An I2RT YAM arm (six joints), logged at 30 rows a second.
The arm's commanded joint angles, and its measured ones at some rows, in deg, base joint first. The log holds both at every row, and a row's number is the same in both.
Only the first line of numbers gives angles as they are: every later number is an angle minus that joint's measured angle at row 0.
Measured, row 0:
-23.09 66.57 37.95 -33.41 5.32 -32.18
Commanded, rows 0 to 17:
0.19 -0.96 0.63 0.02 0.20 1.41
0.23 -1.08 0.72 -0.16 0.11 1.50
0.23 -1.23 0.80 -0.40 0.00 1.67
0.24 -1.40 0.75 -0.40 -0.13 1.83
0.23 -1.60 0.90 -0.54 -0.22 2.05
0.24 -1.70 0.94 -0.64 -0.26 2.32
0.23 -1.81 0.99 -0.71 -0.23 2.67
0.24 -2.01 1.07 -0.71 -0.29 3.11
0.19 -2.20 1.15 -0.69 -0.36 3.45
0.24 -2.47 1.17 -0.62 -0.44 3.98
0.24 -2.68 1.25 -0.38 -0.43 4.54
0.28 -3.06 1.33 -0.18 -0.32 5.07
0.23 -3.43 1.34 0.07 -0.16 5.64
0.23 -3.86 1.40 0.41 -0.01 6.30
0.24 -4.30 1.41 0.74 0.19 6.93
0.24 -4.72 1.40 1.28 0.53 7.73
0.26 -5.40 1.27 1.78 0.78 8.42
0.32 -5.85 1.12 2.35 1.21 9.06
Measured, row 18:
0.00 -4.16 0.05 0.31 0.37 5.74
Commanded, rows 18 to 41:
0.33 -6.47 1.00 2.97 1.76 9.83
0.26 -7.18 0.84 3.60 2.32 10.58
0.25 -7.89 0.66 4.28 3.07 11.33
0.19 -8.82 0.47 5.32 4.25 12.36
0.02 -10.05 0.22 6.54 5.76 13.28
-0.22 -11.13 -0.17 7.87 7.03 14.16
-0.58 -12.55 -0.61 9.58 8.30 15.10
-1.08 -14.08 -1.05 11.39 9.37 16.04
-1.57 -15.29 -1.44 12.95 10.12 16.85
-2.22 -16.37 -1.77 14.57 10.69 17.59
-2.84 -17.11 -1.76 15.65 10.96 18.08
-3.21 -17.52 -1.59 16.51 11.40 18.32
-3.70 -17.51 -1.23 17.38 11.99 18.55
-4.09 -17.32 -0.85 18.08 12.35 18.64
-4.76 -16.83 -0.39 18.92 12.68 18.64
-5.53 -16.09 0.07 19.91 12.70 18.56
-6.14 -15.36 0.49 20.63 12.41 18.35
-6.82 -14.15 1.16 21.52 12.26 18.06
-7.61 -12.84 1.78 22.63 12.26 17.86
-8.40 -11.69 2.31 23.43 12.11 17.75
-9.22 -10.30 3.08 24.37 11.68 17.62
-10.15 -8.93 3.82 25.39 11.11 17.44
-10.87 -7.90 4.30 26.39 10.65 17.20
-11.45 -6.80 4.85 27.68 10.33 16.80
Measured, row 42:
-10.12 -8.57 2.54 22.06 11.06 16.72
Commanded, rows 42 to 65:
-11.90 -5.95 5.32 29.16 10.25 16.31
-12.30 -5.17 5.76 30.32 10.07 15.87
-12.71 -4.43 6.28 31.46 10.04 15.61
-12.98 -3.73 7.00 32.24 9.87 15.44
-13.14 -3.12 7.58 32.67 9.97 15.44
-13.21 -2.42 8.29 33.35 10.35 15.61
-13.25 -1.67 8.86 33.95 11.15 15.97
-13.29 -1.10 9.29 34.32 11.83 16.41
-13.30 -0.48 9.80 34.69 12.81 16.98
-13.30 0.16 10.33 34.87 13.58 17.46
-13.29 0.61 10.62 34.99 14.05 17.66
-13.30 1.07 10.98 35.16 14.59 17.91
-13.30 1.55 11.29 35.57 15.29 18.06
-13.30 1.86 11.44 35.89 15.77 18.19
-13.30 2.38 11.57 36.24 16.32 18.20
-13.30 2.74 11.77 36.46 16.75 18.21
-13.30 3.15 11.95 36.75 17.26 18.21
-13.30 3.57 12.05 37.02 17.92 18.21
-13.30 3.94 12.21 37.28 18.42 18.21
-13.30 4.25 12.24 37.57 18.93 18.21
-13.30 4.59 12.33 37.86 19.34 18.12
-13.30 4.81 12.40 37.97 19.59 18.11
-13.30 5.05 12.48 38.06 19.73 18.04
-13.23 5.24 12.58 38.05 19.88 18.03
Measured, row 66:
-12.98 4.85 11.04 35.98 17.75 17.52
